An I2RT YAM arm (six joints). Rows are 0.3 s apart.
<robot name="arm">
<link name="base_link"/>
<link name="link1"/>
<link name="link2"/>
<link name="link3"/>
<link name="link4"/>
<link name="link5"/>
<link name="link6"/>
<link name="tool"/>
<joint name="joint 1" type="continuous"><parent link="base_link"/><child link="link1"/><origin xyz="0 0 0.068" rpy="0 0 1.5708"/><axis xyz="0 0 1"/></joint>
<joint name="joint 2" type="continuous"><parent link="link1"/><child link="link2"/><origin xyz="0.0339 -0.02 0.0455" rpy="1.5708 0 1.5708"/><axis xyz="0 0 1"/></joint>
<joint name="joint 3" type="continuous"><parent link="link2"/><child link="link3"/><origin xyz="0.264 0 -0.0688" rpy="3.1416 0 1.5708"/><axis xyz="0 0 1"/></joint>
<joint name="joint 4" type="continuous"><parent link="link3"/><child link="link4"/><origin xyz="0.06 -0.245 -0.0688" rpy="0 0 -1.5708"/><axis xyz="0 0 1"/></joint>
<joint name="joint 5" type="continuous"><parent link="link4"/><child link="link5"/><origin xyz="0.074 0.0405 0.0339" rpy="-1.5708 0 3.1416"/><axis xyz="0 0 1"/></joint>
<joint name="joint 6" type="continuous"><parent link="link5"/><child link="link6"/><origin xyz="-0.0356 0 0.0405" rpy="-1.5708 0 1.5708"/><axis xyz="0 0 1"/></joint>
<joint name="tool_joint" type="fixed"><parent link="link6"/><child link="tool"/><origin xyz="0 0 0" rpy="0 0 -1.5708"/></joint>
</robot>
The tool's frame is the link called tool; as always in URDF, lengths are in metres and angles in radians. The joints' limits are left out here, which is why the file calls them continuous.
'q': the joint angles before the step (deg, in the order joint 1, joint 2, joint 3, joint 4, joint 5, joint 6). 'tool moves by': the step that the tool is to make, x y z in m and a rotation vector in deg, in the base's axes. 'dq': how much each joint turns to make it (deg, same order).
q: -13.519, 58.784, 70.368, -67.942, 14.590, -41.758
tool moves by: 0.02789, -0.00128, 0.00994, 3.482, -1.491, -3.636
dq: 1.465, 6.667, 5.815, -0.088, -0.329, 6.514
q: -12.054, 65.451, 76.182, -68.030, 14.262, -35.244
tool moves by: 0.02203, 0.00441, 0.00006, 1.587, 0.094, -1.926
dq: 2.493, 4.721, 3.061, 0.065, 1.027, 4.722
